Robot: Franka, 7 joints.
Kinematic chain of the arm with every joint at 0, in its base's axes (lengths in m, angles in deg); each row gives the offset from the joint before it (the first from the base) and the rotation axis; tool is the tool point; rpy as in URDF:
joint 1: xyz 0 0 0.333 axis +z
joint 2: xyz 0 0 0 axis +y
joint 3: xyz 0 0 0.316 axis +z
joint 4: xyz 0.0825 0 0 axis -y
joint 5: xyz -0.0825 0 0.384 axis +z
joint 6: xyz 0 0 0 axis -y
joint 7: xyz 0.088 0 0 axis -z
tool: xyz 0 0 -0.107 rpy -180 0 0
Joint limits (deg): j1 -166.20..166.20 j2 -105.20..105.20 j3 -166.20..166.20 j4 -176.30..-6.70 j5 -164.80..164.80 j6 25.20..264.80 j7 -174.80..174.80
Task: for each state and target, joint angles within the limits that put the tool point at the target. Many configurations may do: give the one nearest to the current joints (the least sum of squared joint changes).
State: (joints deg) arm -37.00 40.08 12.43 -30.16 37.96 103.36 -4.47
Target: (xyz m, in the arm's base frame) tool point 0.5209 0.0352 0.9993
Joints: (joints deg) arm -10.24 22.69 25.22 -24.07 41.65 124.44 -4.47
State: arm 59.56 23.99 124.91 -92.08 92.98 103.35 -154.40
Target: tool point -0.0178 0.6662 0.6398
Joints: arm 31.08 53.08 88.04 -85.02 94.32 111.23 -154.40
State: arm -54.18 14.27 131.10 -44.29 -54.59 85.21 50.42
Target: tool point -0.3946 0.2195 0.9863
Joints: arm -7.71 -4.62 166.20 -42.48 -48.54 96.38 50.42
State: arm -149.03 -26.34 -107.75 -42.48 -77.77 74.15 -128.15
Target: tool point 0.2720 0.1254 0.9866
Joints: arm -163.98 -10.24 -116.16 -15.12 -82.64 47.23 -128.15
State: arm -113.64 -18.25 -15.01 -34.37 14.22 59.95 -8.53
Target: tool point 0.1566 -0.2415 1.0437
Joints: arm -91.00 -8.04 17.80 -35.75 25.09 81.33 -8.53
